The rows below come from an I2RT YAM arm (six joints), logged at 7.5 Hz.
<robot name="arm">
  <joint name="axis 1" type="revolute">
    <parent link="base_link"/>
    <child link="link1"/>
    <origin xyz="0 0 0.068"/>
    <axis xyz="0 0 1"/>
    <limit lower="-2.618" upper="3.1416"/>
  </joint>
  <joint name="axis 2" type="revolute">
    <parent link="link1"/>
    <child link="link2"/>
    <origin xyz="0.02 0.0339 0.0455"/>
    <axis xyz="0 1 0"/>
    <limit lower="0" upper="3.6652"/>
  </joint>
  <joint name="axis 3" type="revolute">
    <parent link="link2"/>
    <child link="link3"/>
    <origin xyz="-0.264 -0.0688 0"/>
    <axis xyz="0 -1 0"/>
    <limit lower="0" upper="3.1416"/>
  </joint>
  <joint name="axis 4" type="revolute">
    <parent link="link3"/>
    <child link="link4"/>
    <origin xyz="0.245 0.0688 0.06"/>
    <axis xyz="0 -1 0"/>
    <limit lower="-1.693" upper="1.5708"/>
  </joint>
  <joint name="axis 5" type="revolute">
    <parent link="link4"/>
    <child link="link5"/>
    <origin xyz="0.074 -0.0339 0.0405"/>
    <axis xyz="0 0 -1"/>
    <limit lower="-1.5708" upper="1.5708"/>
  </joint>
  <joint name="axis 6" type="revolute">
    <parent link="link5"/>
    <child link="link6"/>
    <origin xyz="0.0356 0 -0.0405"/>
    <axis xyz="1 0 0"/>
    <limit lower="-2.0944" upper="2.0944"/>
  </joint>
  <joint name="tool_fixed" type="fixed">
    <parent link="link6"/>
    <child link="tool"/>
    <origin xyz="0 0 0" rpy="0 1.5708 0"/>
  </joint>
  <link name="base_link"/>
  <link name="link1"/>
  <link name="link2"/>
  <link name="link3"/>
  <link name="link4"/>
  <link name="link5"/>
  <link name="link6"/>
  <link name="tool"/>
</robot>
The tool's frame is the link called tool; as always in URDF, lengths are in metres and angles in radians.
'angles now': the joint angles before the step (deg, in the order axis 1, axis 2, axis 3, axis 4, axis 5, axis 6). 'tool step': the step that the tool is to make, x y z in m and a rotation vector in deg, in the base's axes. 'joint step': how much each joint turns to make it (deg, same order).
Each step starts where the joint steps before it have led.
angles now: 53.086, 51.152, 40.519, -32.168, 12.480, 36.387
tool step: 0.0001, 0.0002, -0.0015, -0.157, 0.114, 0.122
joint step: -0.005, 0.100, -0.250, 0.175, -0.091, -0.091
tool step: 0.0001, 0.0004, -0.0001, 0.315, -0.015, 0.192
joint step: 0.001, -0.001, -0.100, 0.360, -0.261, 0.000
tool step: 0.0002, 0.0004, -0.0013, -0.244, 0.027, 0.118
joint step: 0.028, 0.167, -0.182, 0.170, 0.019, -0.156
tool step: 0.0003, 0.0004, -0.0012, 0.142, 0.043, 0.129
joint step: -0.038, 0.085, -0.269, 0.447, -0.204, -0.026
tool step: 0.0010, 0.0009, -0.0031, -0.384, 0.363, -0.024
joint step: -0.096, 0.525, -0.353, 0.354, -0.093, -0.006
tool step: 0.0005, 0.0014, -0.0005, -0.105, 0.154, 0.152
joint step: 0.122, 0.442, 0.103, 0.157, -0.063, 0.023
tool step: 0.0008, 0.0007, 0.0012, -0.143, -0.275, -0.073
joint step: -0.020, 0.260, 0.334, 0.016, 0.248, -0.190
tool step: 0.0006, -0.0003, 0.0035, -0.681, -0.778, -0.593
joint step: 0.011, 0.082, 0.802, -0.722, 1.147, -0.342
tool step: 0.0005, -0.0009, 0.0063, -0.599, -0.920, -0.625
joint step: -0.073, -0.074, 1.323, -1.221, 1.153, -0.431
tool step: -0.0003, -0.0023, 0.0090, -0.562, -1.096, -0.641
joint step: -0.128, -0.446, 1.747, -1.838, 1.204, -0.555
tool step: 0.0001, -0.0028, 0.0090, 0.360, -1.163, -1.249
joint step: -0.331, -0.602, 1.507, -1.147, 1.155, 0.101
